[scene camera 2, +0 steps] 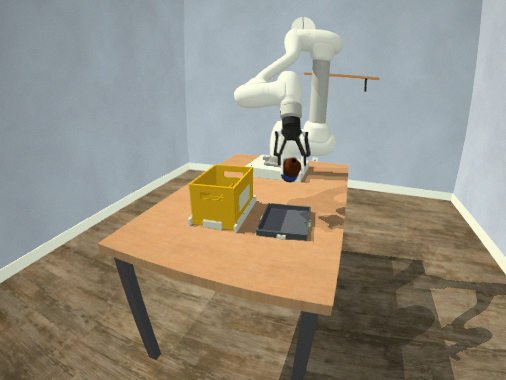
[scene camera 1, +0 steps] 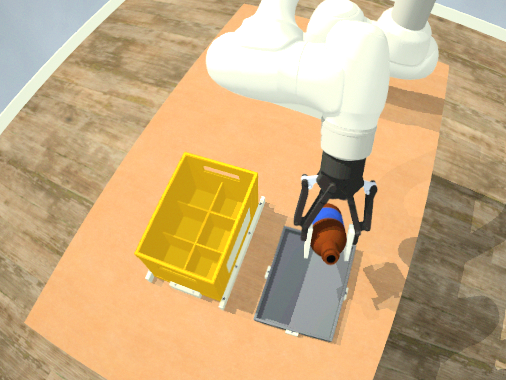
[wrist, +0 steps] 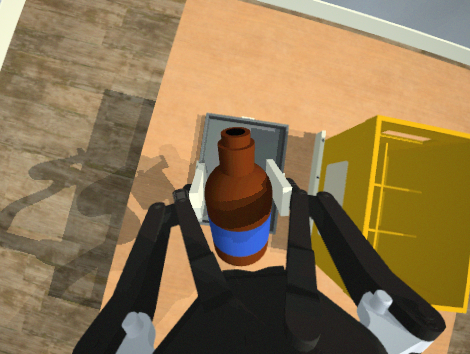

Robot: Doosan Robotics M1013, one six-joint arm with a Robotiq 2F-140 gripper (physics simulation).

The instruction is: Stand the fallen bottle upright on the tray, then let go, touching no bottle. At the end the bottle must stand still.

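Places are measured from the arm's base along level axes (x ahead, y left, z up), in metres.
Pixels of known places: gripper, fingertip midpoint: [scene camera 2: 292, 174] [wrist: 236, 172].
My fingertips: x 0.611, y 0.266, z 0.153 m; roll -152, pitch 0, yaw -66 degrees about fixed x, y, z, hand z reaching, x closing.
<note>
For each thing: its top centre in the pictures, then the offset to it from my fingertips.
- brown bottle with a blue band, top centre: [wrist: 242, 204] [scene camera 1: 332, 225] [scene camera 2: 292, 153] 0.013 m right, 0.028 m back, 0.075 m up
- yellow crate with compartments, top centre: [scene camera 1: 196, 212] [wrist: 424, 215] [scene camera 2: 223, 174] 0.285 m right, 0.043 m ahead, 0.029 m down
- white rail at its top centre: [scene camera 1: 243, 249] [wrist: 314, 197] [scene camera 2: 246, 208] 0.188 m right, 0.023 m ahead, 0.175 m down
The brown bottle with a blue band [scene camera 1: 327, 232] [scene camera 2: 291, 169] [wrist: 239, 200] is held in the air, tilted, with its open mouth up and leaning toward the scene cameras. My gripper [scene camera 1: 328, 242] [scene camera 2: 292, 163] [wrist: 236, 172] is shut on the bottle, its white pads on either side of the body above the band. The grey tray [scene camera 1: 317, 305] [scene camera 2: 295, 222] [wrist: 270, 135] lies flat on the table, lower than the bottle. In scene camera 1 the bottle overlaps the tray's far end. The bottle hides part of the tray in the wrist view.
A yellow crate with compartments [scene camera 1: 217, 290] [scene camera 2: 212, 207] [wrist: 350, 150] stands beside the tray, to its left in the scene views. A white rail [scene camera 1: 243, 250] [wrist: 318, 155] runs along the crate's tray side. Small white blocks touch the tray's outer edges.
</note>
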